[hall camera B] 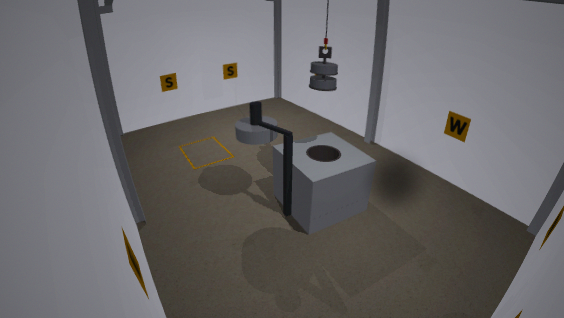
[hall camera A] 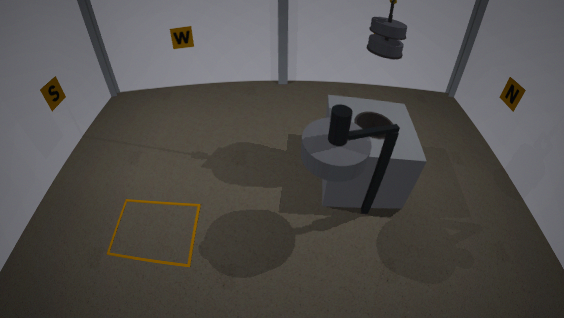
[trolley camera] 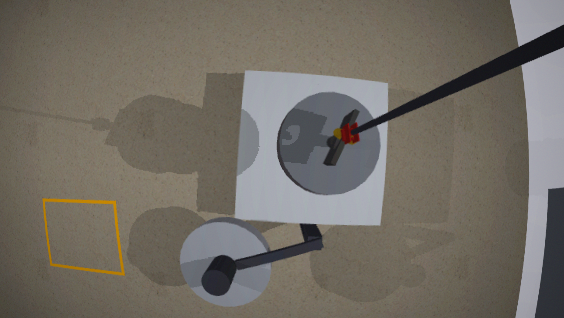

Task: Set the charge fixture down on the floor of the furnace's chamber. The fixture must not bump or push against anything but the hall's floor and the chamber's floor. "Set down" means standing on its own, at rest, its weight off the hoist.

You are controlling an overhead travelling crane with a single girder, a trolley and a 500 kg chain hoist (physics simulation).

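The charge fixture (hall camera A: pixel 386 46) (hall camera B: pixel 323 82) (trolley camera: pixel 350 175), two grey discs on a rod with an eye plate on top, hangs in the air well above the furnace. The hook (hall camera B: pixel 325 46) (trolley camera: pixel 338 133) is my gripper and holds the fixture by its eye plate. The furnace (hall camera A: pixel 345 192) (hall camera B: pixel 340 200) (trolley camera: pixel 265 200) is a light grey block. Its round chamber opening (hall camera A: pixel 372 119) (hall camera B: pixel 323 153) shows dark in both hall views. In the trolley view the fixture hides the opening. The chamber's floor cannot be made out.
The furnace's round lid (hall camera A: pixel 332 167) (hall camera B: pixel 256 134) (trolley camera: pixel 200 250) is swung aside, off the opening. Its black post and arm (hall camera A: pixel 380 170) (hall camera B: pixel 287 175) (trolley camera: pixel 280 254) stand close beside the furnace. A yellow square outline (hall camera A: pixel 162 202) (hall camera B: pixel 214 162) (trolley camera: pixel 80 201) is on the floor.
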